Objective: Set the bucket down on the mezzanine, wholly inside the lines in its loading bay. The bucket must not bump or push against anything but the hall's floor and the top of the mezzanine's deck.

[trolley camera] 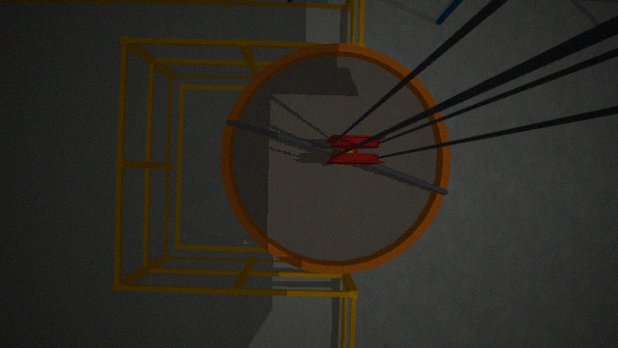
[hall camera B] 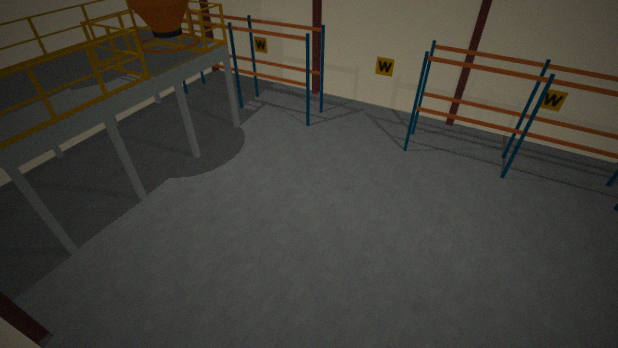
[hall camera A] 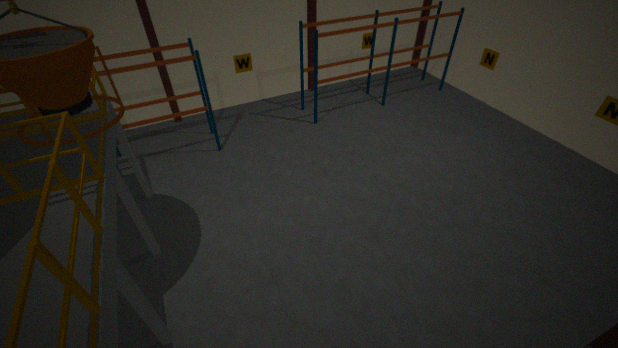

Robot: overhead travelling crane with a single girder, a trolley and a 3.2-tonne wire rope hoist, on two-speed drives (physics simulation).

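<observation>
The orange bucket [hall camera A: 55, 75] [hall camera B: 161, 17] [trolley camera: 315, 215] hangs upright from the hook [hall camera A: 14, 9], which is shut on its bail. The red hook block [trolley camera: 356, 150] shows over the bucket's middle in the trolley view. The bucket's base ring [hall camera B: 172, 51] shows between the bay's railings, over the mezzanine's [hall camera A: 109, 260] [hall camera B: 105, 109] open edge; the gap below it cannot be judged. In the trolley view the rim covers the bay's open side and reaches past the deck edge to the right. The bay's yellow line [trolley camera: 179, 170] shows left of the bucket; its right part is hidden.
Yellow railings [hall camera A: 52, 162] [hall camera B: 100, 62] [trolley camera: 120, 200] enclose the bay on three sides, and the rim overlaps the upper and lower ones in the trolley view. Blue and orange racks [hall camera A: 316, 75] [hall camera B: 307, 80] stand along the W wall. The bucket's shadow [hall camera A: 175, 220] [hall camera B: 215, 155] falls on the floor.
</observation>
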